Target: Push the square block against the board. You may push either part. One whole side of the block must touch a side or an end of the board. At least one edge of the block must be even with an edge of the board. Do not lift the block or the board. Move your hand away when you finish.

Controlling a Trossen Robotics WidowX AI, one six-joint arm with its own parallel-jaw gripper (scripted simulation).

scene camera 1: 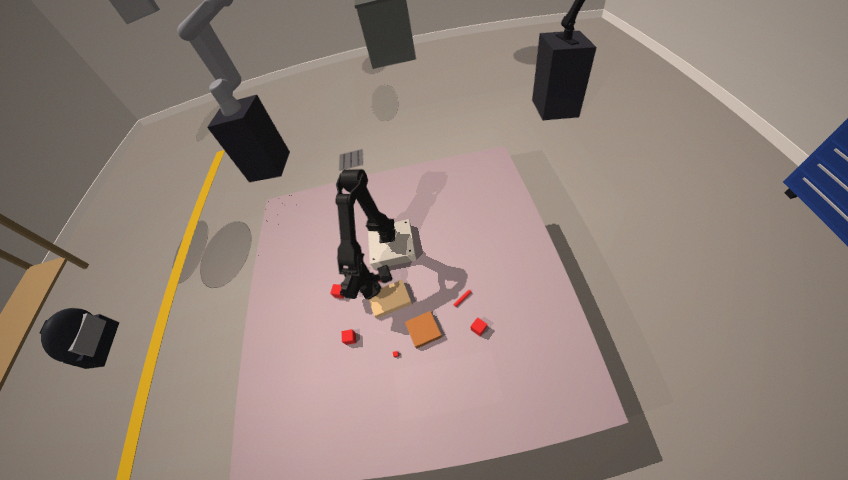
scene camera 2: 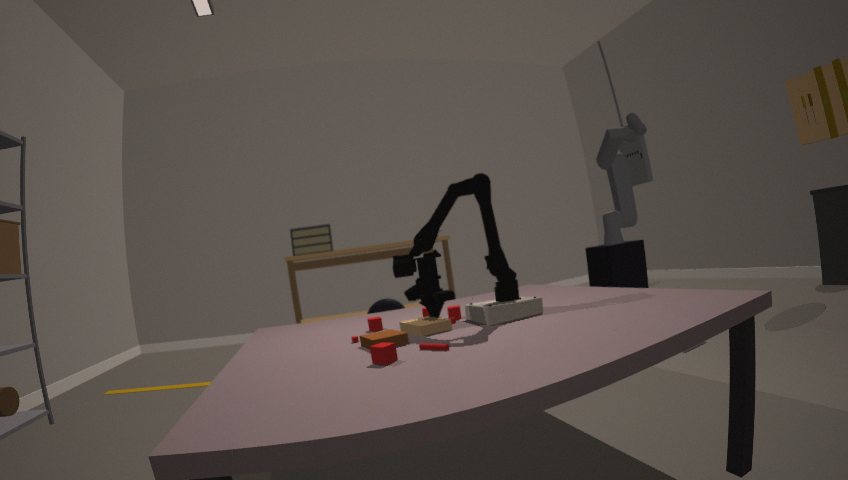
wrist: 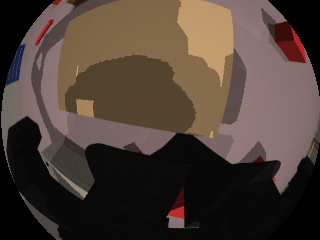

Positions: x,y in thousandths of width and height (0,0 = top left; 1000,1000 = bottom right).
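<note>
An orange square block (scene camera 1: 499,689) is present, as is a tan board (scene camera 1: 465,618) (scene camera 2: 501,680) (wrist: 539,302). The gripper (scene camera 2: 514,672) (wrist: 570,569) holds nothing and is shut.
</note>
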